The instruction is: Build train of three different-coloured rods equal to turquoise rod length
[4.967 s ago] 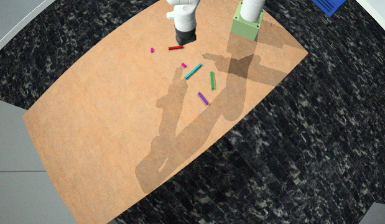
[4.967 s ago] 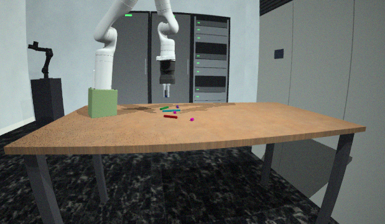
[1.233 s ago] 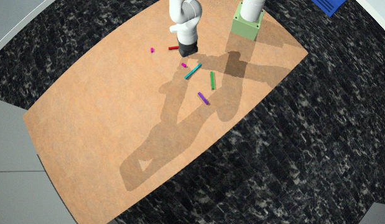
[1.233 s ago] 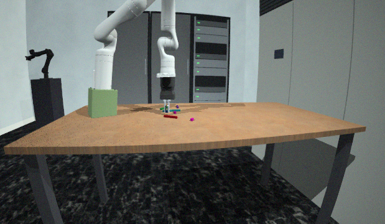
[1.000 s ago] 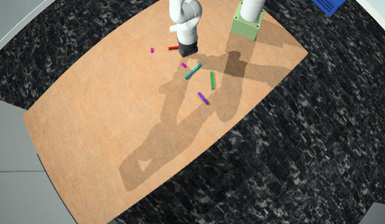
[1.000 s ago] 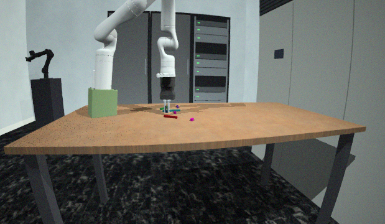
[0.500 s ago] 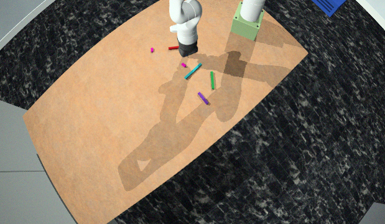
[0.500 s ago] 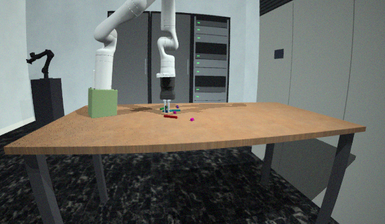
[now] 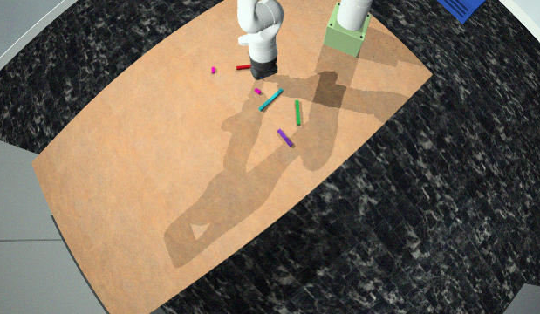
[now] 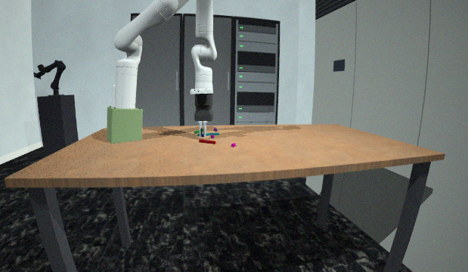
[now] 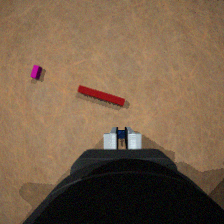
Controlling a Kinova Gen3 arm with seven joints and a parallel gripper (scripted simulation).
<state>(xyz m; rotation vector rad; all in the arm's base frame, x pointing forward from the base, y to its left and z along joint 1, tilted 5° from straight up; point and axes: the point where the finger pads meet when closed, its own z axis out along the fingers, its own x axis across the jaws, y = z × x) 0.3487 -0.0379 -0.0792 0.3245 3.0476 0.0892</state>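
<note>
Right now the red rod is 2 cm ahead of my hand, 6 cm to the right of it and 3 cm below it. The rest, counted from my hand: turquoise rod: 3 cm ahead, 9 cm to the left, 3 cm below; then blue rod: 1 cm below; then green rod: 1 cm behind, 17 cm to the left, 3 cm below.
</note>
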